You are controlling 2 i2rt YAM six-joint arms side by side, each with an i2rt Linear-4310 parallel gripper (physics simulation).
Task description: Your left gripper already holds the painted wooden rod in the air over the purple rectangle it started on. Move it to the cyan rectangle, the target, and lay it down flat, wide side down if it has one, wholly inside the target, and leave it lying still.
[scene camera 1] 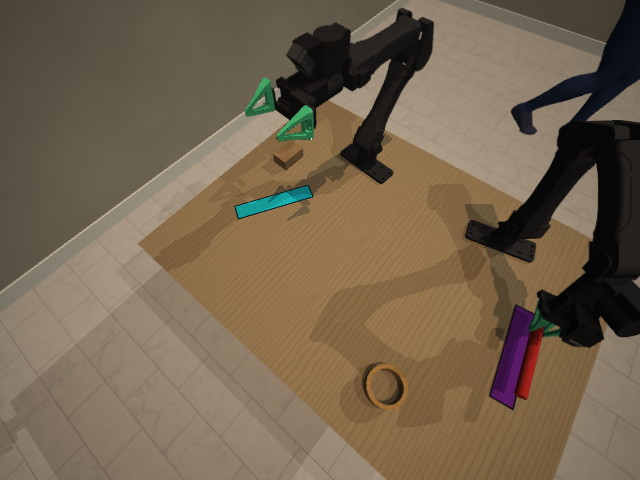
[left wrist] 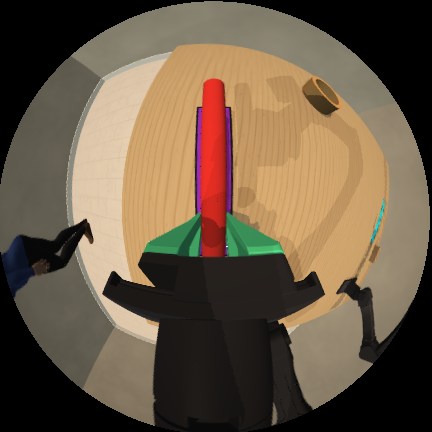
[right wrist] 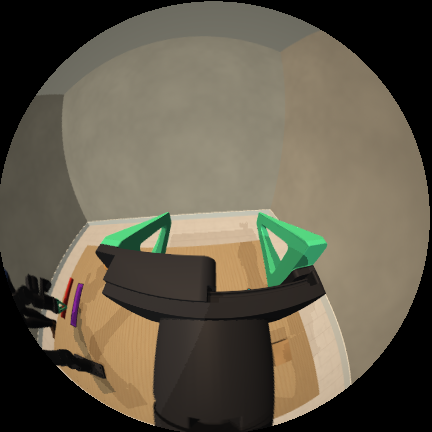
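Pixels of known places: left gripper, fingertip midpoint: [scene camera 1: 534,332] [left wrist: 213,217] [right wrist: 65,305]; right gripper, fingertip midpoint: [scene camera 1: 260,125] [right wrist: 213,216]; left arm's base, link origin: [scene camera 1: 499,241]; right arm's base, link origin: [scene camera 1: 366,163] [left wrist: 346,284].
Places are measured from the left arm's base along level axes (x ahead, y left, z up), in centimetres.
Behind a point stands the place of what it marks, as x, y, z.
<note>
The red painted rod [scene camera 1: 529,364] @(35.7, 8.6, 8.4) [left wrist: 214,145] @(33.7, 9.1, 8.5) [right wrist: 67,297] @(31.6, 8.1, 7.1) is held in the air above the purple rectangle [scene camera 1: 507,356] @(33.2, 7.9, 0.1) [left wrist: 228,150] @(35.7, 6.7, 0.1) [right wrist: 76,305] @(30.5, 8.2, 0.1) and runs along its length. My left gripper [scene camera 1: 542,328] @(26.9, 9.8, 6.6) [left wrist: 213,217] @(26.9, 9.8, 6.6) is shut on the rod near one end; the other end sticks out away from the gripper. The cyan rectangle [scene camera 1: 273,202] @(17.7, -70.3, 0.1) [left wrist: 378,221] @(16.6, -69.8, 0.1) lies on the table at the upper left in scene camera 1, far from the rod, partly in shadow. My right gripper [scene camera 1: 279,114] [right wrist: 213,216] @(25.3, -61.7, 40.7) is open and empty, in the air near the top left of the table.
A small wooden block [scene camera 1: 287,156] @(0.8, -73.8, 4.0) [left wrist: 374,254] @(-0.8, -72.0, 2.7) lies close to the cyan rectangle, under the right gripper in scene camera 1. An orange-brown ring [scene camera 1: 368,393] @(56.8, -21.7, 5.0) [left wrist: 337,106] @(49.6, -20.1, 4.8) is near the table's front edge, left of the purple rectangle. A person's legs [scene camera 1: 566,90] show beyond the table.
</note>
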